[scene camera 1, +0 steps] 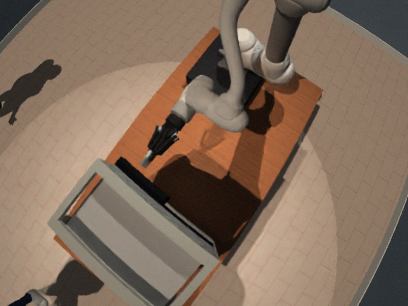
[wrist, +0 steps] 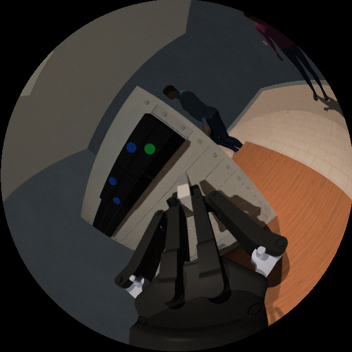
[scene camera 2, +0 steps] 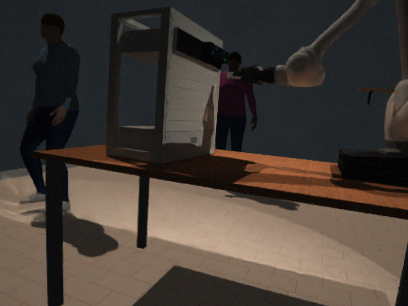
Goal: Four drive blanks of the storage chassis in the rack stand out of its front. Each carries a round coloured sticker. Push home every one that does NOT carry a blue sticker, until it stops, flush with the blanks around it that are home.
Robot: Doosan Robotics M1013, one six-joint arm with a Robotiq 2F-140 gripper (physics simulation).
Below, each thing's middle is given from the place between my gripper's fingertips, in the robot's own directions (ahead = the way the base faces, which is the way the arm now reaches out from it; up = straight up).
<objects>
Right now my hand is 21 cm short of the grey rack (scene camera 1: 125, 232), 15 cm to the right of it and 11 cm above it.
</objects>
